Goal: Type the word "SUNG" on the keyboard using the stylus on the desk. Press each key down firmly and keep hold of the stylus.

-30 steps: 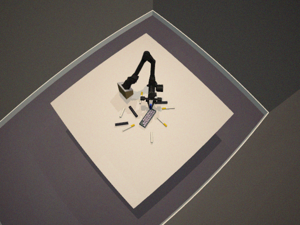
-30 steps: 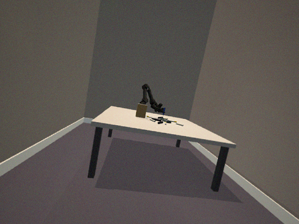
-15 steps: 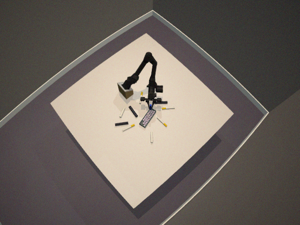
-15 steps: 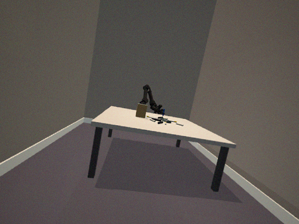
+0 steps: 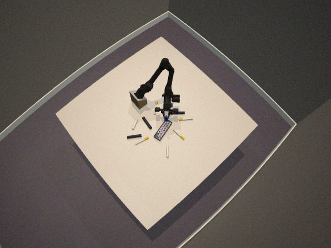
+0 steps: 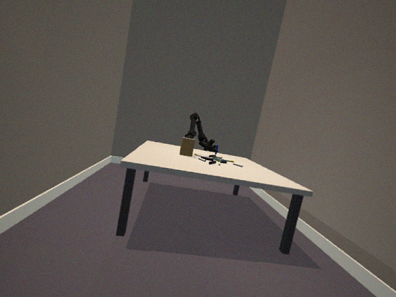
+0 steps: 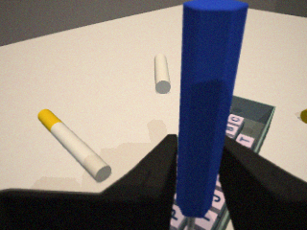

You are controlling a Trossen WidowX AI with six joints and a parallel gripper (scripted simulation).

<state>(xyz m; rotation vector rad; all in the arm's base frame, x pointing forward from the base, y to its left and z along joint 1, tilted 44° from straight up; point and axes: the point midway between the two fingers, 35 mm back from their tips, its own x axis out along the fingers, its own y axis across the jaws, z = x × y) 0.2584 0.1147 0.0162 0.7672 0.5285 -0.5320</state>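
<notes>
Now: gripper tip 6 cm short of the S key, 7 cm to the left of it and 7 cm above it. Round my gripper tip: blue stylus (1 cm behind, 1 cm to the left, 2 cm below).
</notes>
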